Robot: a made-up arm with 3 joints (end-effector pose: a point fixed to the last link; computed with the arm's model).
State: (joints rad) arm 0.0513 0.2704 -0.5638
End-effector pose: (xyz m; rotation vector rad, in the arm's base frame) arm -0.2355 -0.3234 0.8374 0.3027 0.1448 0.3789
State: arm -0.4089 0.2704 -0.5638
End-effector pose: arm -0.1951 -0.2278 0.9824 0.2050 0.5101 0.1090
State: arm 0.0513 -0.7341 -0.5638
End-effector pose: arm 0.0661 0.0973 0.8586 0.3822 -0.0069 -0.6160
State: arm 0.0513 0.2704 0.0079
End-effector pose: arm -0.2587 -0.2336 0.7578 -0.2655 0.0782 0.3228
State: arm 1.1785 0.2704 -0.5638
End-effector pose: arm -0.0362 -0.4145 0.4817 0.5003 -0.7916 0.9957
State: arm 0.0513 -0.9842 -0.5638
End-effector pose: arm 0.1934 0.1396 0.8648 0.3929 -0.0472 -0.8641
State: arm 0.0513 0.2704 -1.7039
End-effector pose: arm -0.1673 -0.5447 0.8034 1.4428 0.2597 0.4316
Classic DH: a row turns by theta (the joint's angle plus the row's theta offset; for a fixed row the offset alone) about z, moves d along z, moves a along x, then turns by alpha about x. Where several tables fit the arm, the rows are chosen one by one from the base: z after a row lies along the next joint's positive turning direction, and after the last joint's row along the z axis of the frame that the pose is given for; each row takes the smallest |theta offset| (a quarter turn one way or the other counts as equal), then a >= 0, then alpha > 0; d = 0 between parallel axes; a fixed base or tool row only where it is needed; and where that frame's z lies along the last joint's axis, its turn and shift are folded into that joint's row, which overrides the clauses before.
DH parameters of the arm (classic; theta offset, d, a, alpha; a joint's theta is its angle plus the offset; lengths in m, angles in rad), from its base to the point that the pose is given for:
base (fixed): 0.448 0.6526 0.0291 1.1285
joint 1: 0 0.5318 0.0706 -1.1285
joint 2: 1.1228 -0.2222 0.125 -1.5708
joint 3: 0.2544 0.5179 0.1464 1.7253
tool (fixed): -1.5125 0.1619 0 0

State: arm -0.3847 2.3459 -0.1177
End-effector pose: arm 0.3234 -0.9804 0.8335 0.0451 0.2605 2.2375
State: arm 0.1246 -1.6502 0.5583
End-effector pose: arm 0.6693 0.1067 0.7313 -0.3731 0.7307 -1.4944
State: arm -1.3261 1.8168 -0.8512
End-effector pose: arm 0.1547 -0.8044 1.1687 1.0378 1.5339 0.8145
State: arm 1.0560 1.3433 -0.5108
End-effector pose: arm 0.3138 -0.7919 0.5845 -0.2319 -0.7180 1.8177
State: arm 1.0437 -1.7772 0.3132
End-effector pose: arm 0.3875 0.1386 1.2423 0.5672 0.2235 -1.0748
